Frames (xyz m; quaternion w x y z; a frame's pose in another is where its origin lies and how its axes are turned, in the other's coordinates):
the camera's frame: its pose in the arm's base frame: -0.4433 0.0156 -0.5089 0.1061 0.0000 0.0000 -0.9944
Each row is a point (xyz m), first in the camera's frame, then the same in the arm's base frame.
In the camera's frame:
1: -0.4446 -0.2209 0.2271
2: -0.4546 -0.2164 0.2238
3: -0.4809 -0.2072 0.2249
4: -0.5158 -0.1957 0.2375
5: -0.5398 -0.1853 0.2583
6: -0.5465 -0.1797 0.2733
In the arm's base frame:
1: -0.0553 0.3253 -0.2818
2: -0.0446 0.3230 -0.2851
3: -0.0169 0.3196 -0.2840
4: 0.0196 0.3157 -0.2714
5: 0.0453 0.3106 -0.2506
6: 0.0530 0.3066 -0.2356

